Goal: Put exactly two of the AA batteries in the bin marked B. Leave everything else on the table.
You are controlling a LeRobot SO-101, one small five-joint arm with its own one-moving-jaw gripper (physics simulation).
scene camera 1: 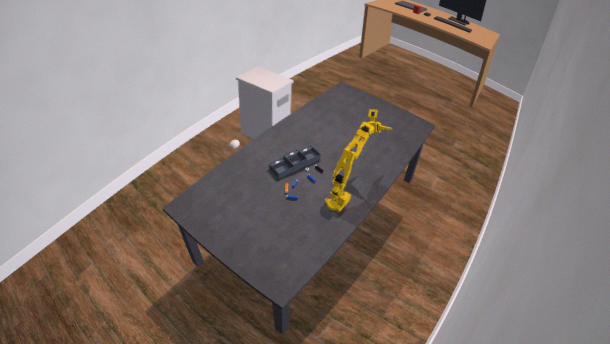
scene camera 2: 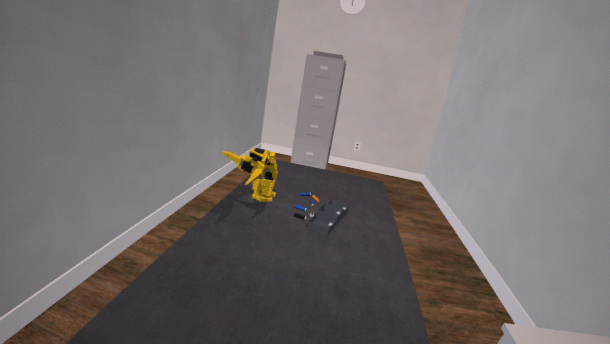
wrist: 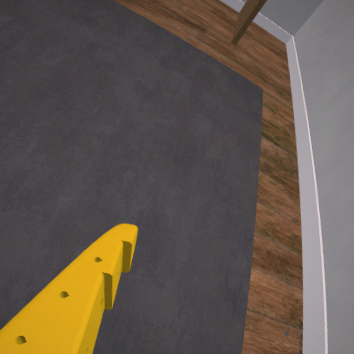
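Observation:
There is a dark bin tray [scene camera 1: 297, 159] that I can see. In the wrist view the dark bin tray is out of frame.

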